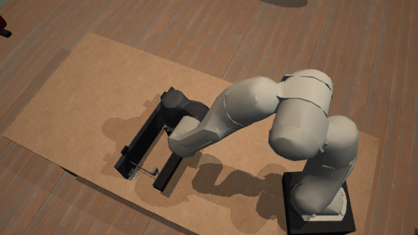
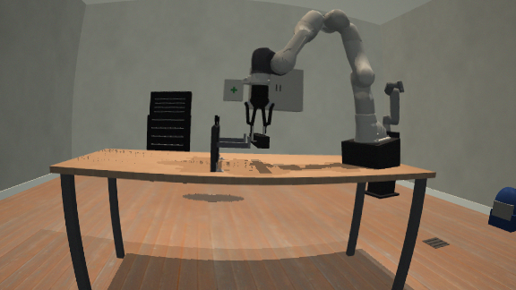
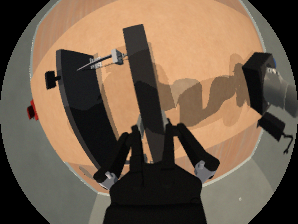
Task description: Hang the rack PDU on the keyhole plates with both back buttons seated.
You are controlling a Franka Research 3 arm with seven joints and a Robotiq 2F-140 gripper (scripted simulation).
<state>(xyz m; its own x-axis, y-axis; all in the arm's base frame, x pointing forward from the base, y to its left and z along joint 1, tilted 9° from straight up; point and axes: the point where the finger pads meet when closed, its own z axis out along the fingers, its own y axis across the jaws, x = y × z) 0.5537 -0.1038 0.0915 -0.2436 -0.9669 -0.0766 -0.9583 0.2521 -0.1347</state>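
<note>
Now: the rack PDU 2 cm below my hand and 2 cm ahead of it. The rest, counted from my hand: black upright board (18 cm ahead, 6 cm below, 5 cm to the right).
</note>
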